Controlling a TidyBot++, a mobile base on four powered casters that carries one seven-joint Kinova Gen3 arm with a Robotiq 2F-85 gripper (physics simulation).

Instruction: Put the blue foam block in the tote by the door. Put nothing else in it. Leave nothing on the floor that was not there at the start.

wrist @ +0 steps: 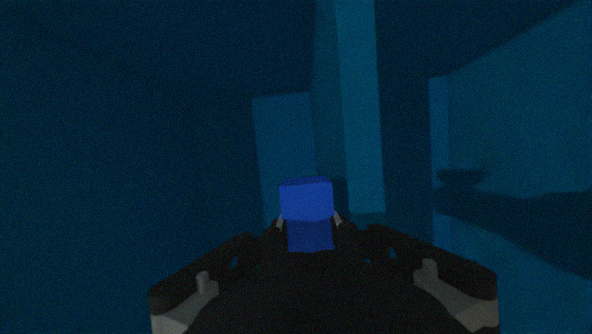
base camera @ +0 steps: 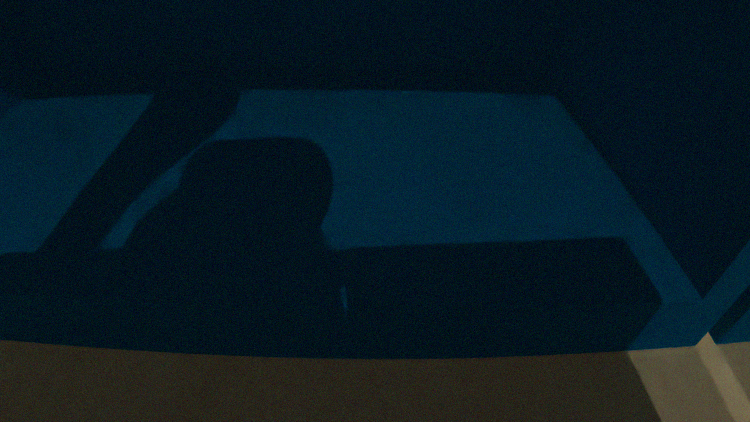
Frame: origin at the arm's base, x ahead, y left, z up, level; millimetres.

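Seen in the pictures: gripper, fingertip midpoint: (wrist: 308, 221).
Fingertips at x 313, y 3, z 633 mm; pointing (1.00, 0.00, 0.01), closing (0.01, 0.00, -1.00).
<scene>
A point is followed by its place in that frame.
The blue foam block (wrist: 306, 201) @(x 293, y -21, z 633 mm) is between the two fingertips in the wrist view, a little below the middle. My gripper (wrist: 308, 221) @(x 313, y 4, z 633 mm) is shut on it, with one finger at its left side and the other at its right. The block's upper part stands out beyond the fingertips. What lies under the block is hidden or too dark to tell. The block and the gripper do not show in the base camera view. The tote does not show clearly in either view.
A large dark blue surface (base camera: 472, 167) @(x 490, y -125, z -320 mm) fills most of the base camera view, with broad shadows across it. A brown floor strip (base camera: 314, 388) runs along the bottom, lighter at the right. In the wrist view, pale blue bands and a shadow lie beyond the block and at the right.
</scene>
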